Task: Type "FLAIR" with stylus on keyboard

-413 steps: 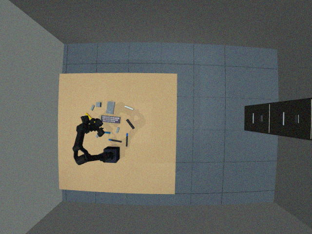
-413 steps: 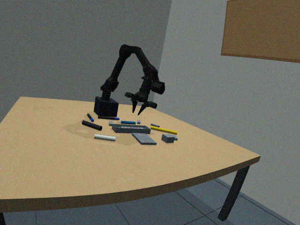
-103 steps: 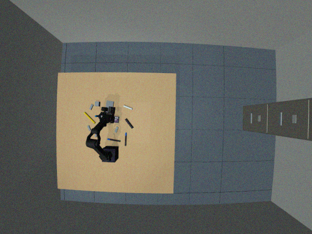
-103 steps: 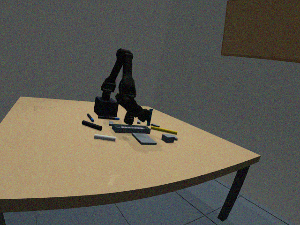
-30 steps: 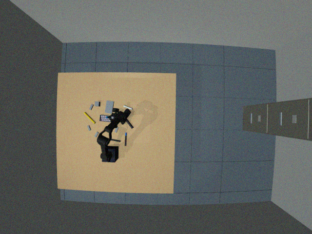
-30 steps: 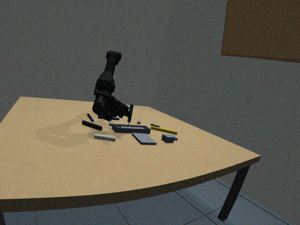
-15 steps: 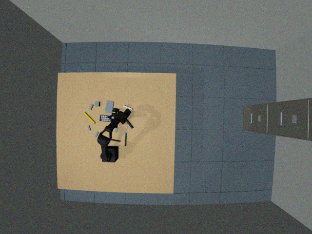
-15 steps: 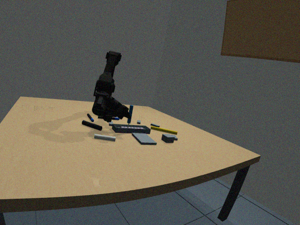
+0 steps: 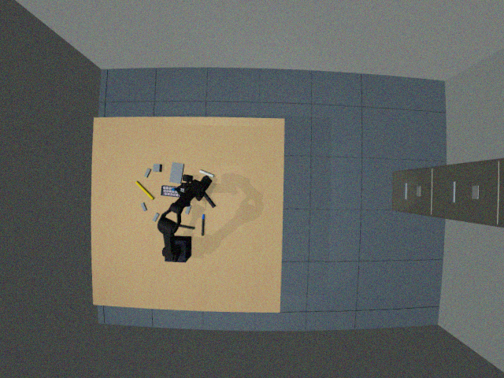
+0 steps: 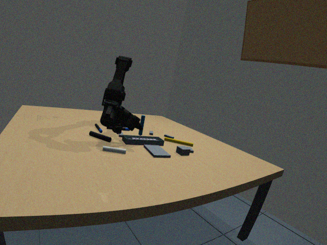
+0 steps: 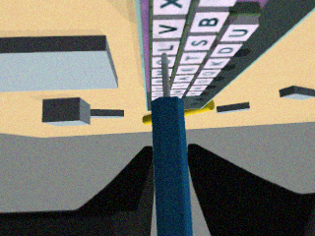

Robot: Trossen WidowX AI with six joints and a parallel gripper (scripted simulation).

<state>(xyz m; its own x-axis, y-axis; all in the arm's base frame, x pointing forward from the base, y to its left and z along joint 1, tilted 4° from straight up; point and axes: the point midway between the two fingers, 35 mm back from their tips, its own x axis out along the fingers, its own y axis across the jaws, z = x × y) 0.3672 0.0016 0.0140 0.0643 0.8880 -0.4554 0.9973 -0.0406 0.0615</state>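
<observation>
Right now the grey pad is 100 mm ahead of my gripper tip, 70 mm below it and 40 mm to the left of it. From my gripper tip the other things lie so: black cylinder: 180 mm to the right, 60 mm below, 50 mm behind; small grey block: 130 mm behind, 70 mm below, 50 mm to the right; blue stylus: 20 mm below.
</observation>
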